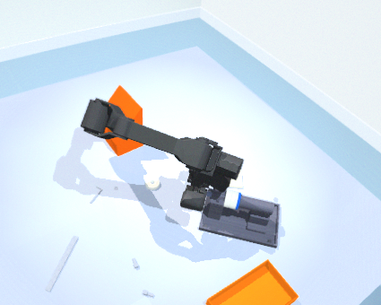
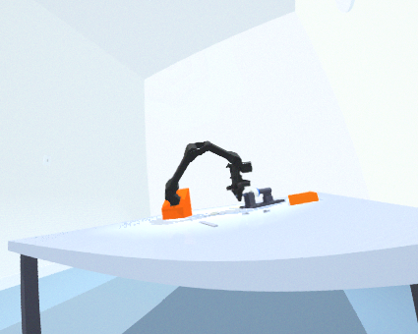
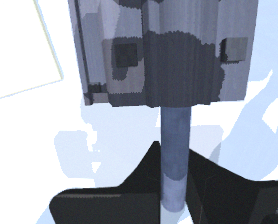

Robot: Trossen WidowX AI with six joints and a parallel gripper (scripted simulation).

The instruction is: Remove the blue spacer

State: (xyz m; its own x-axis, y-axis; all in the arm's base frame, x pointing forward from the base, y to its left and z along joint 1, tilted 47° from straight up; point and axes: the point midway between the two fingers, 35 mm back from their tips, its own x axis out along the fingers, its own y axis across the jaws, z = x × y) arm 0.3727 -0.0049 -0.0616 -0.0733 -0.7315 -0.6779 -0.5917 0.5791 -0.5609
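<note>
Now: gripper tip 6 cm short of the grey-blue shaft, 5 cm to the right of it and 3 cm below it. The rest, counted from my gripper tip: thin blue spacer: 10 cm ahead, 7 cm to the left, 3 cm above; then cream sheet: 18 cm to the left, 4 cm below, 3 cm behind; then orange tray: 31 cm ahead, 8 cm to the right, 4 cm below.
</note>
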